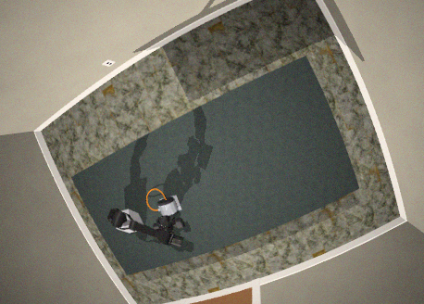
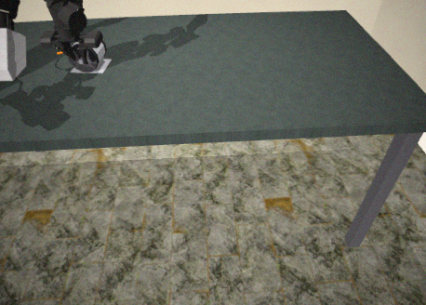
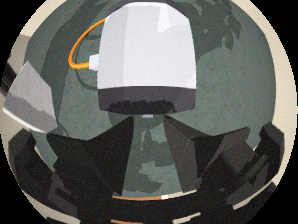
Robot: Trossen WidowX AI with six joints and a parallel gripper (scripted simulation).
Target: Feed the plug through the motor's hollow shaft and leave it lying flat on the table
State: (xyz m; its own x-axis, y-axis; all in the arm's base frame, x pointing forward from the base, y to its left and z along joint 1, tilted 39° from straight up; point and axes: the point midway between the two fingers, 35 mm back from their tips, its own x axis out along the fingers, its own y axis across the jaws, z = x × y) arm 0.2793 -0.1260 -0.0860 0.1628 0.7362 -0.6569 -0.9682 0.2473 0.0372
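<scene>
My gripper is now 40 mm above the grey plug and 20 mm to the right of it.
</scene>
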